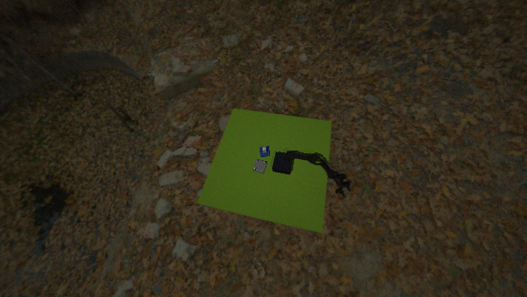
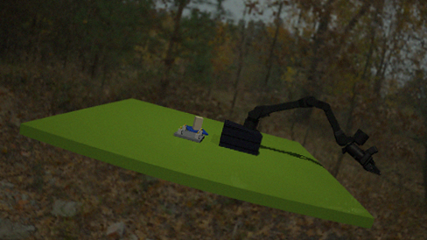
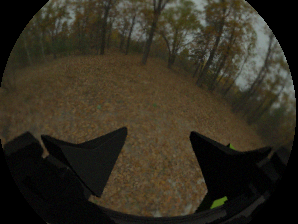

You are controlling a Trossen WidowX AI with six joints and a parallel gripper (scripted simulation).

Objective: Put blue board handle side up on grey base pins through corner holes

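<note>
Right now the flat blue board is 96 cm ahead of my gripper tip, 18 cm to the right of it and 7 cm below it. Also, from my gripper tip: grey base: 94 cm ahead, 1 cm to the left, 8 cm below.
</note>
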